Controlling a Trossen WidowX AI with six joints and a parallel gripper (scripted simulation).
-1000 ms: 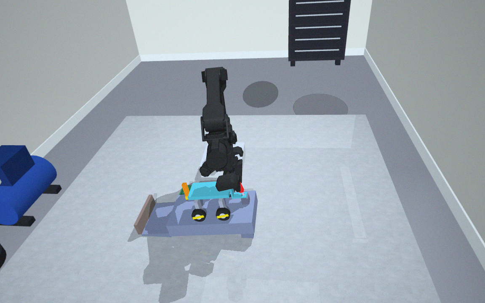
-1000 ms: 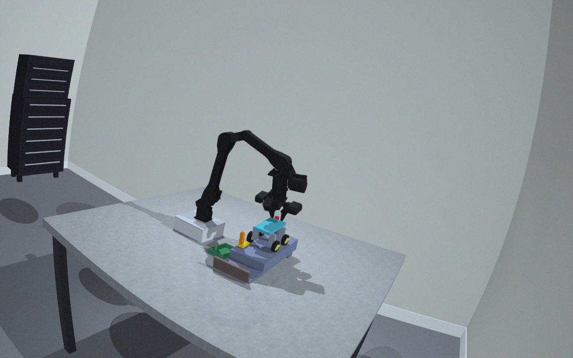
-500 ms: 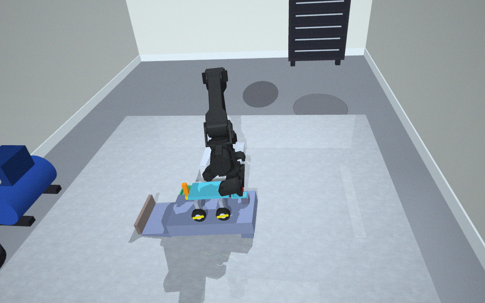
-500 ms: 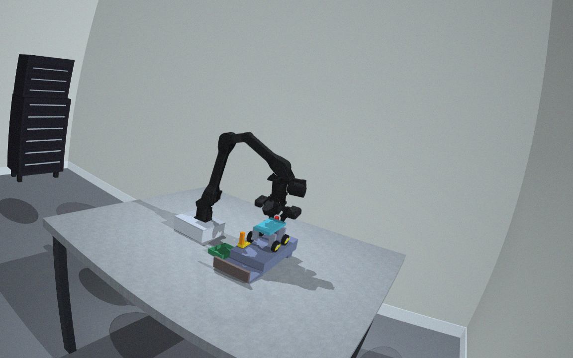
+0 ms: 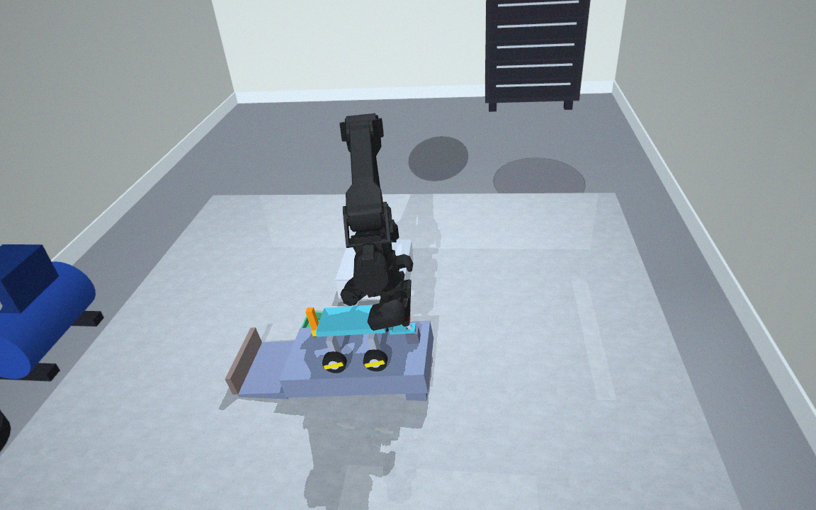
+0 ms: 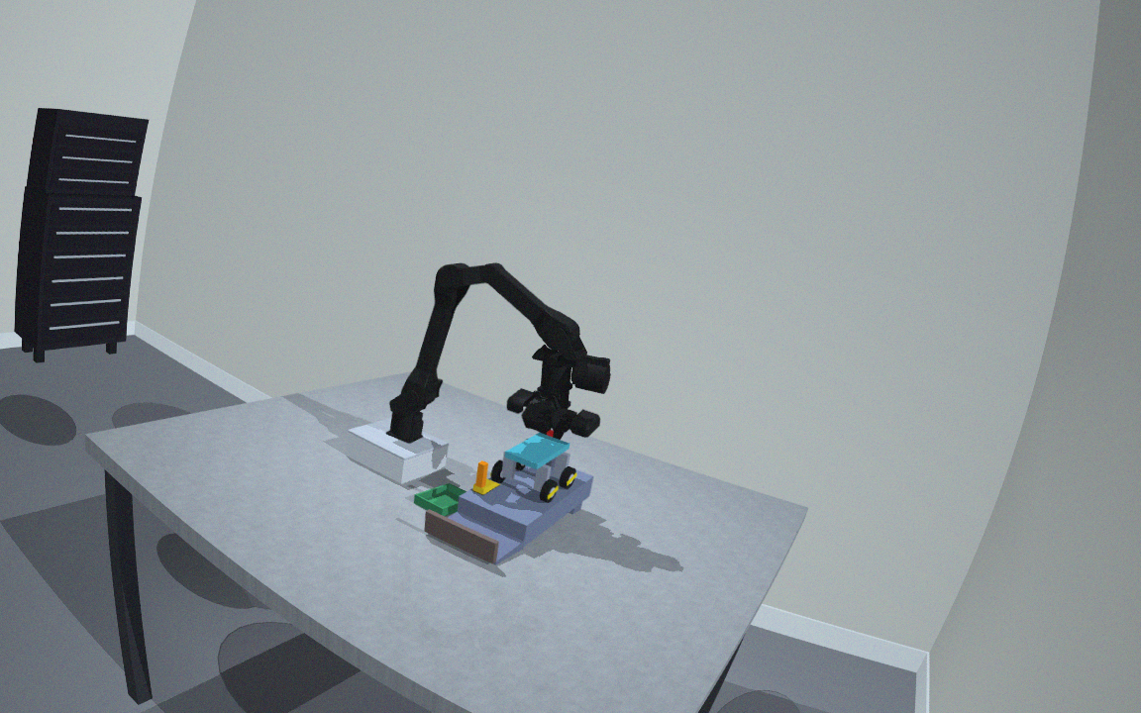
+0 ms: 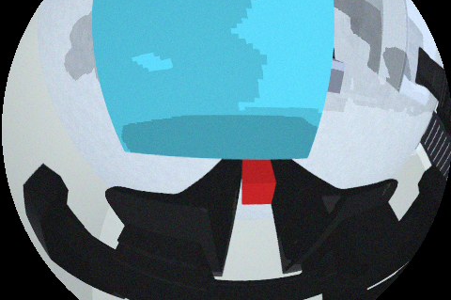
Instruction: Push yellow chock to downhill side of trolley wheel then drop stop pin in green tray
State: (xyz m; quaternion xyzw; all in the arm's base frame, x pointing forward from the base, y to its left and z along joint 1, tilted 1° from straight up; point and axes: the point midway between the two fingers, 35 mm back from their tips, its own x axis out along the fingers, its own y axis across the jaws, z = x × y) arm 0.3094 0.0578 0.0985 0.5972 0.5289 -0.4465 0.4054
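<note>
Right now my gripper tip is 130 mm past the green tray, 190 mm to the left of it and 130 mm above it. From my gripper tip the other things lie so: blue-grey ramp: 10 mm ahead, 100 mm to the right, 80 mm below; red-headed stop pin: right at my gripper tip; trolley: 10 mm ahead, 100 mm to the right, 20 mm below.
</note>
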